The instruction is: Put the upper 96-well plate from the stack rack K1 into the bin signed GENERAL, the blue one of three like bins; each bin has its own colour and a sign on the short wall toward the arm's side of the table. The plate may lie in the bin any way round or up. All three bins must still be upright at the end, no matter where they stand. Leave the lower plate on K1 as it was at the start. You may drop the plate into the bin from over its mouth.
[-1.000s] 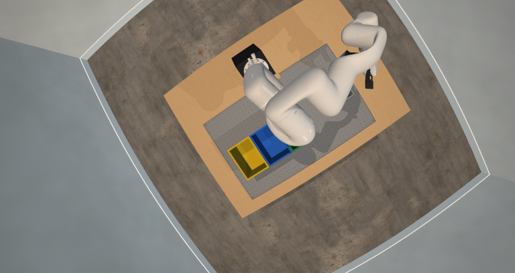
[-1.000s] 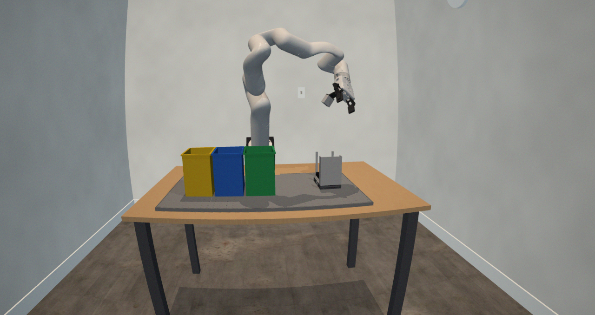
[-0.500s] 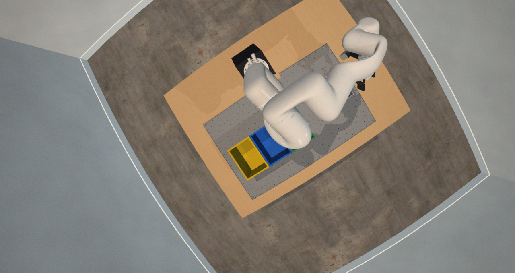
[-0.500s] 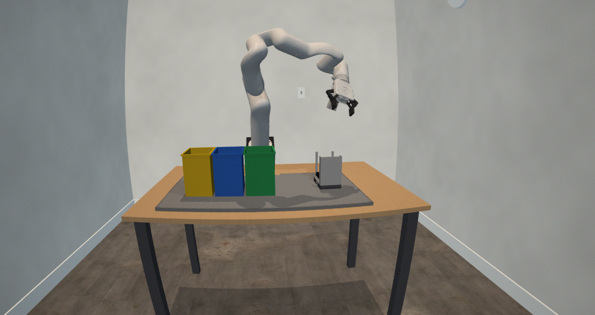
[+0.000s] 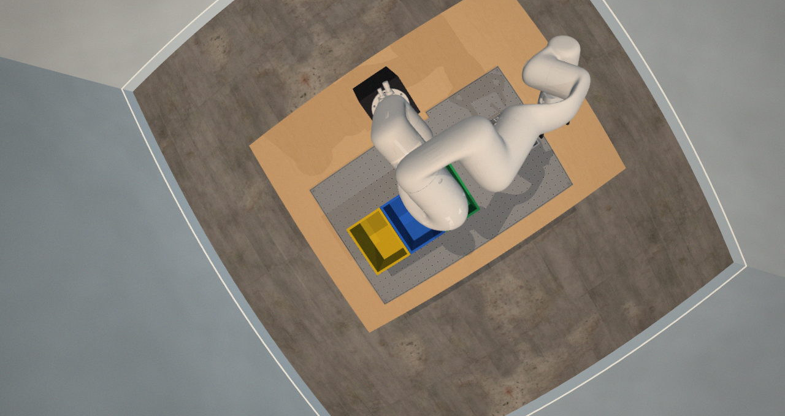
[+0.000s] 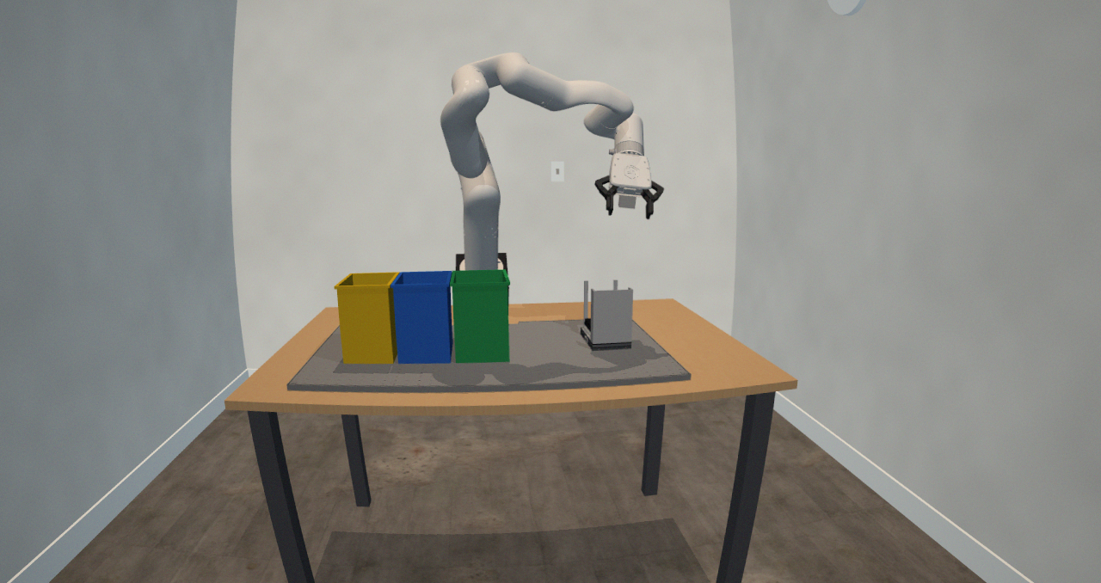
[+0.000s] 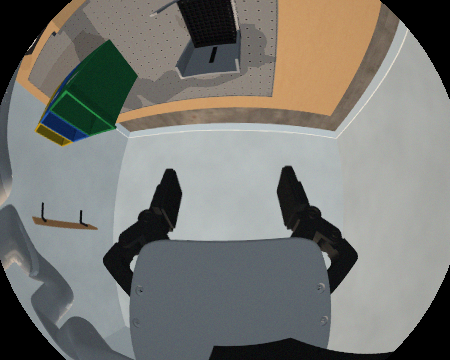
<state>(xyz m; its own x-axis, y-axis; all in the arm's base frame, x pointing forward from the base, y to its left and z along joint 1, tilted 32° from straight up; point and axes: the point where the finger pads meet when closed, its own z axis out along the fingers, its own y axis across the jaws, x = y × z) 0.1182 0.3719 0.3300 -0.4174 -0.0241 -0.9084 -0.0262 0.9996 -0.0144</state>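
My hand is 28 cm above the black 96-well plate, 5 cm to the left of it and 2 cm past it. From my hand the other things lie so: white plate: 30 cm below, 5 cm to the right, 2 cm behind; green bin: 34 cm to the right, 23 cm below, 8 cm ahead; blue bin: 47 cm to the right, 23 cm below, 11 cm ahead.
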